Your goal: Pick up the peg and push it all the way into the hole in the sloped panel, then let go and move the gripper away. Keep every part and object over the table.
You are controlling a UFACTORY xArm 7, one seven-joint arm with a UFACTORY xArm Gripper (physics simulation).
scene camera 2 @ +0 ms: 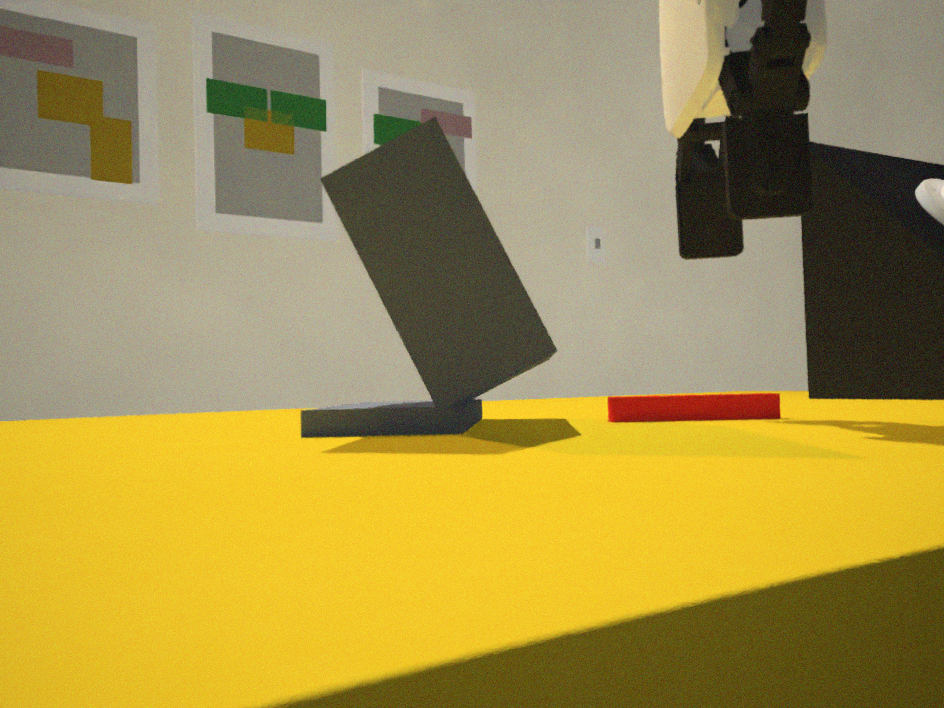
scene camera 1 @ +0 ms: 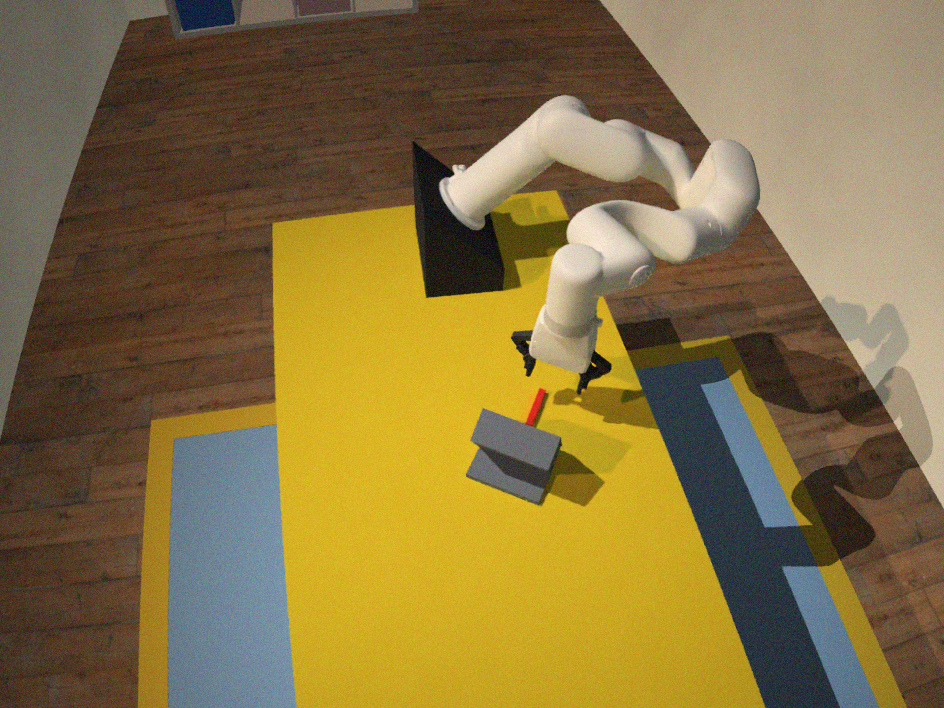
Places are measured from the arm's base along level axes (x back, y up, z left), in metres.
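Pixels of known places: gripper, fingertip midpoint: point(scene camera 2: 736, 239) point(scene camera 1: 555, 379); arm's base, link origin: point(scene camera 1: 460, 205).
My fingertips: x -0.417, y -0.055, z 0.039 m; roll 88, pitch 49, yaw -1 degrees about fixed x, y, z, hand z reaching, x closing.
Observation:
Ahead of a thing's pixels: the offset from my fingertips to its top centre. "spot": to the spot under its first point. Level surfaces: height alone.
A red peg {dx +0.000, dy -0.072, dz -0.028 m} point(scene camera 1: 536, 406) point(scene camera 2: 693, 406) lies flat on the yellow table top, close to the grey block. The grey sloped panel {dx -0.094, dy +0.048, dz -0.105 m} point(scene camera 1: 516, 438) point(scene camera 2: 440, 262) leans over a flat grey base {spot: dx -0.116, dy -0.073, dz -0.131 m} point(scene camera 1: 503, 477) point(scene camera 2: 388, 420). The hole does not show in either view. My gripper point(scene camera 1: 555, 382) point(scene camera 2: 726, 236) is open and empty. It hangs above the table and above the peg, its black fingers pointing down. In scene camera 1 its fingers are spread on both sides, a little beyond the peg's far end. It touches neither the peg nor the panel.
The yellow table top {dy -0.084 m} point(scene camera 1: 396, 579) point(scene camera 2: 472, 525) lies under the parts. The black arm mount point(scene camera 1: 449, 259) point(scene camera 2: 869, 304) stands at the far end of the table, behind the gripper. The white arm point(scene camera 1: 594, 148) bends out to the right in scene camera 1.

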